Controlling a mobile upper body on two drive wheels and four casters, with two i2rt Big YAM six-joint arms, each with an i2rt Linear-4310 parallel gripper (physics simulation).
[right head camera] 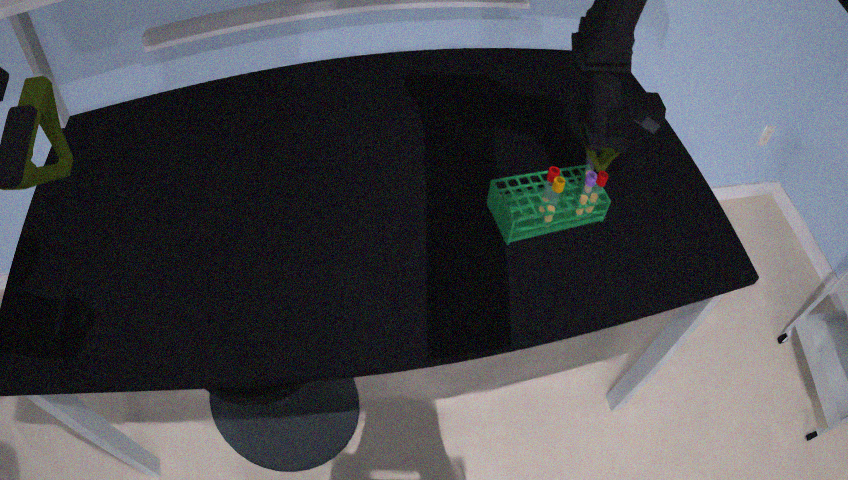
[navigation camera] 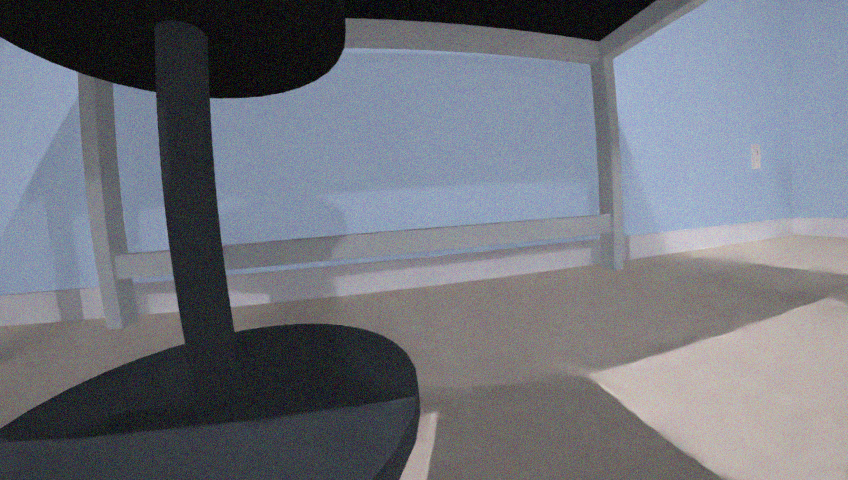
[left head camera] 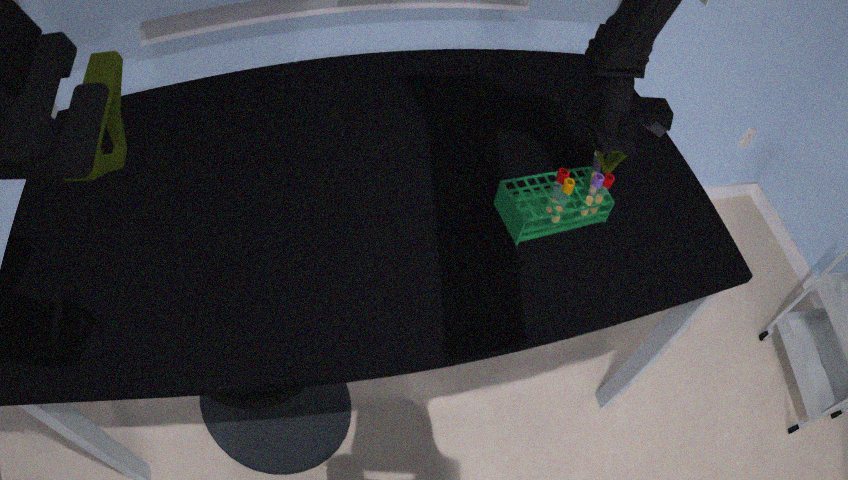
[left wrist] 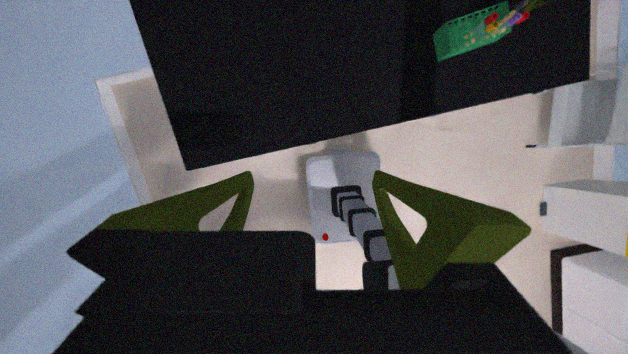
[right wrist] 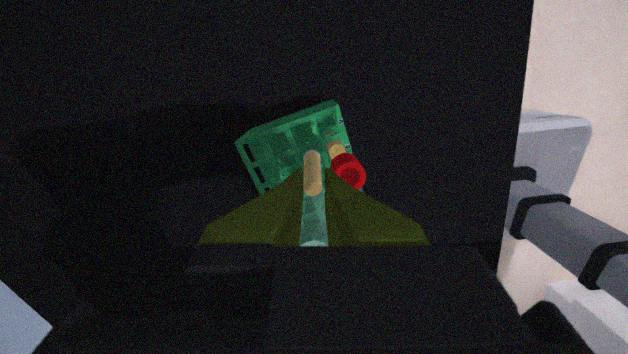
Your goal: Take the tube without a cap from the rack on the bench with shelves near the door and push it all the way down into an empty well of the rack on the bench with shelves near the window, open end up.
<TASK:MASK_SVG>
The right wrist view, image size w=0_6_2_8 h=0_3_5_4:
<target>my right gripper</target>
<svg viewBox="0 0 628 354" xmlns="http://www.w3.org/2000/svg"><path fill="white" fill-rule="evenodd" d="M31 353L595 354L554 303L539 301L520 316L516 304L478 249L468 245L431 246L420 224L350 186L330 168L325 169L325 215L329 246L299 246L303 211L302 168L295 170L278 186L206 226L183 271L183 278L211 320L107 317L86 300L80 300L71 304Z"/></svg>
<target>uncapped tube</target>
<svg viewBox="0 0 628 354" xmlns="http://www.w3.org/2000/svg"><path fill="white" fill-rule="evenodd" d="M311 148L303 154L303 211L299 246L329 246L321 154L318 150Z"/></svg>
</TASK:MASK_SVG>
